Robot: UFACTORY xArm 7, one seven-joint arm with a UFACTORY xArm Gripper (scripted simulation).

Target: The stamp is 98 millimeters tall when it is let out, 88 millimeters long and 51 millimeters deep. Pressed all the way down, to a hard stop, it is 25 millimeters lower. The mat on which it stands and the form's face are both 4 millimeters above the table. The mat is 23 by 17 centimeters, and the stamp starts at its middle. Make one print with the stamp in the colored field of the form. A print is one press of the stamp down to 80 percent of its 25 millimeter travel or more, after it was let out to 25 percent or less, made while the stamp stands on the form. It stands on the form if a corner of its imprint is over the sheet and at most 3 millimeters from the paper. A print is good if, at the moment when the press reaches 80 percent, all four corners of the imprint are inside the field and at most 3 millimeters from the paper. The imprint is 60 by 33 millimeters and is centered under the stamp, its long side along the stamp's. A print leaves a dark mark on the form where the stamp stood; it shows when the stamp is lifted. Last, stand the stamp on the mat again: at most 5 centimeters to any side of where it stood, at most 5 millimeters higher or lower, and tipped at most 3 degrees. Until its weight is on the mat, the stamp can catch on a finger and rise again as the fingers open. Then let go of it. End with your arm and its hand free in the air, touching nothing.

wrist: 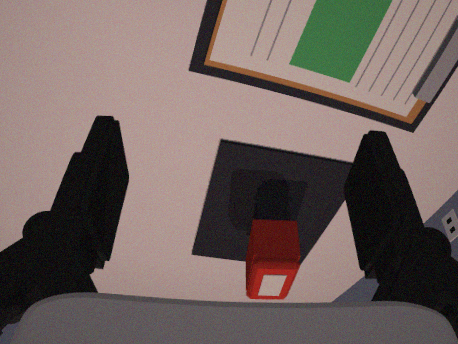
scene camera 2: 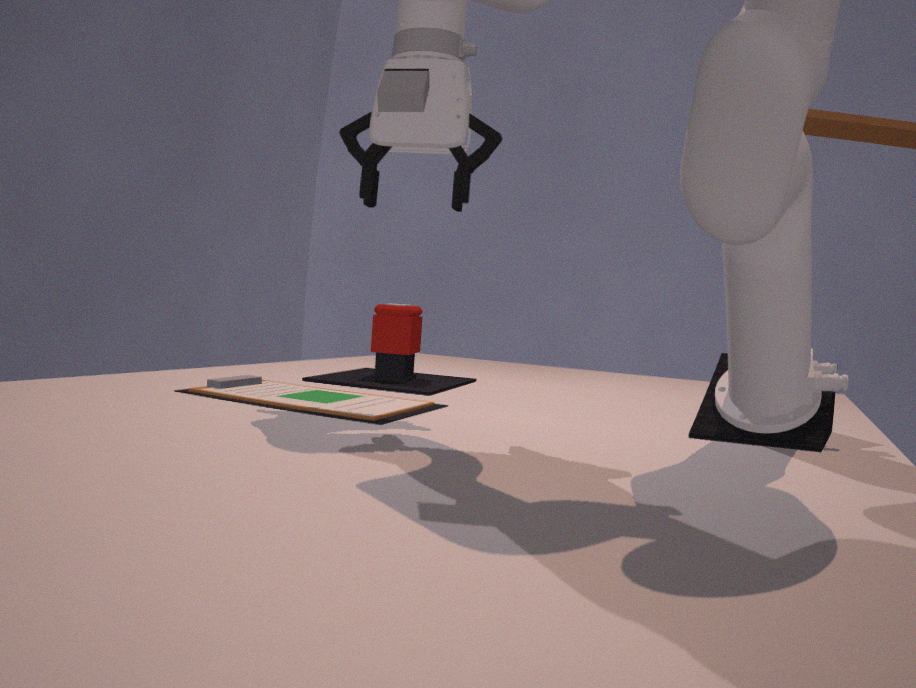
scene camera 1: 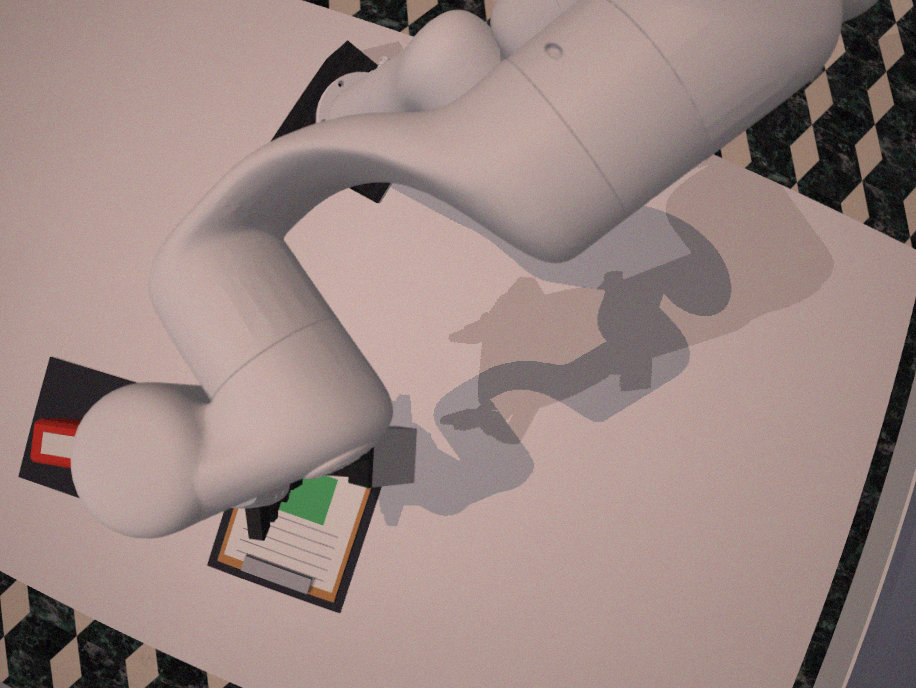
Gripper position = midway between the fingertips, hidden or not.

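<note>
The gripper (scene camera 2: 412, 207) is visible in the scene, and it appears again as the gripper (wrist: 240, 152) and the gripper (scene camera 1: 291, 431). A red stamp (wrist: 272, 261) can be seen as well. There is also a form (scene camera 1: 310, 553), which the other views show too: the form (wrist: 375, 66) and the form (scene camera 2: 248, 389). A dark mat (scene camera 1: 68, 390) is in sight along with these, shown also as the mat (wrist: 241, 171) and the mat (scene camera 2: 425, 384).
</note>
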